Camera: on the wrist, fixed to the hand. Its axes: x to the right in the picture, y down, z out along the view.
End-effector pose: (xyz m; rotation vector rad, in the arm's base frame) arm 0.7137 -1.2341 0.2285 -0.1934 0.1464 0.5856
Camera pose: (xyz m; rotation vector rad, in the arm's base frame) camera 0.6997 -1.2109 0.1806 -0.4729 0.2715 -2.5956
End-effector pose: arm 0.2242 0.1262 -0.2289 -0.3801 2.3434 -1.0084
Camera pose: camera 0.1897 0.1688 -0.2332 1.8306 0.1839 0.5995
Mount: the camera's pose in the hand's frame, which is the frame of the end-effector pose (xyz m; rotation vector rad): 0.0100 0.0334 -0.0425 0.1378 -0.6734 3.0253
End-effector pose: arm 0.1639 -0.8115 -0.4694 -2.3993 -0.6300 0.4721
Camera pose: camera 0.2027 -0.8493 -0.4604 0.5580 -2.3186 -1.4314
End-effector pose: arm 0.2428 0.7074 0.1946 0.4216 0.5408 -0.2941
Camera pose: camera 0.2452 0.7545 0.1664 0.7571 -1.1256 2.3641
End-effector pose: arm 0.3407 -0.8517 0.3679 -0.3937 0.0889 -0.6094
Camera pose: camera 0.3586 -0.8466 0.3162 0.0404 -0.0717 2.4744
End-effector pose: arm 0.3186 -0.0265 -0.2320 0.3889 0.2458 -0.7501
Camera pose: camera 0.3458 0.0078 -0.2653 0.2061 -1.0009 2.1074
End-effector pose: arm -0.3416 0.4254 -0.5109 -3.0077 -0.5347 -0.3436
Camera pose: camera -0.3296 0.3930 -0.4682 -0.6194 2.7474 0.7343
